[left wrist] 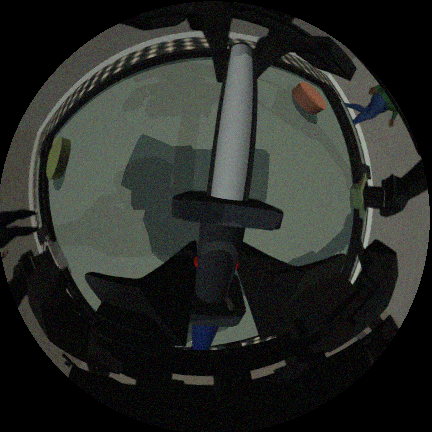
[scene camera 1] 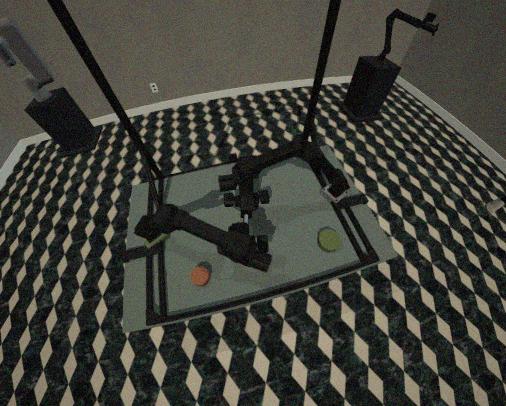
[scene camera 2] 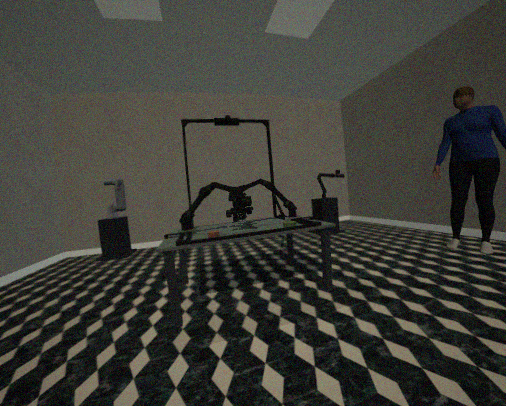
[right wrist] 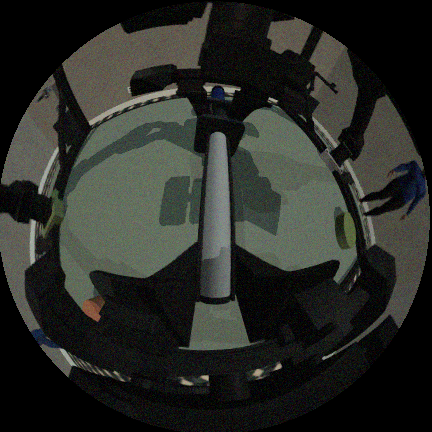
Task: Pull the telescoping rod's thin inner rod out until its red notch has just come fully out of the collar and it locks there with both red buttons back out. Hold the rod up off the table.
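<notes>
The telescoping rod (scene camera 1: 246,218) (left wrist: 234,125) (right wrist: 217,200) is held above the table between my grippers. Its pale grey part runs into the wide flange of the dark collar (left wrist: 227,211) (right wrist: 218,131). A blue end piece (left wrist: 204,336) (right wrist: 218,93) shows beyond the collar. Small red spots show on both sides of the collar in the left wrist view, at the fingertips; how far the buttons stand out is unclear. No red notch shows. My left gripper (scene camera 1: 246,202) (left wrist: 213,244) is shut on the collar. My right gripper (scene camera 1: 250,239) (scene camera 2: 240,212) (right wrist: 212,246) is shut on the pale part.
An orange disc (scene camera 1: 200,275) (scene camera 2: 213,234) (left wrist: 309,98) and a green disc (scene camera 1: 329,239) (left wrist: 59,158) (right wrist: 345,230) lie on the table (scene camera 1: 300,270). A green piece (scene camera 1: 156,240) is by the right arm's base. Dark frame posts (scene camera 1: 320,75) rise behind. A person (scene camera 2: 472,135) stands at the far right.
</notes>
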